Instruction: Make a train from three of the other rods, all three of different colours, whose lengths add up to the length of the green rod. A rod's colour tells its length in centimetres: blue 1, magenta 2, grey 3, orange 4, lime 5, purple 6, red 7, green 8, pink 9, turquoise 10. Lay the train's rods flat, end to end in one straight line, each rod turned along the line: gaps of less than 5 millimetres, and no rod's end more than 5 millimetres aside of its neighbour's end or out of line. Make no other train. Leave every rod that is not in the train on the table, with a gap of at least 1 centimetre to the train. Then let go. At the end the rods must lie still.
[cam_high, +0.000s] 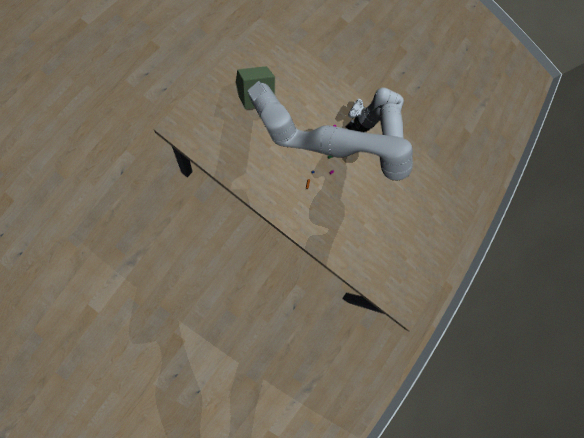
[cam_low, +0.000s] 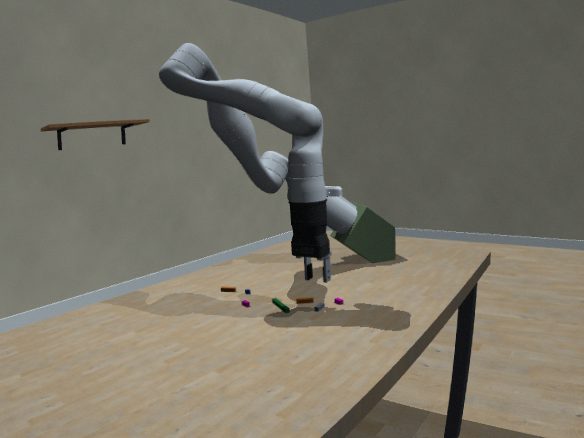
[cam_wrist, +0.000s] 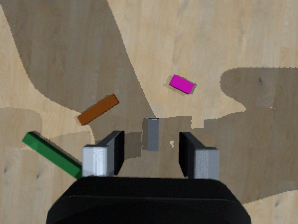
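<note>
The grey rod is 80 mm below my hand. Round my hand: blue rod 220 mm to the right, 80 mm below, 50 mm behind; green rod 90 mm to the right, 80 mm below, 20 mm ahead.
</note>
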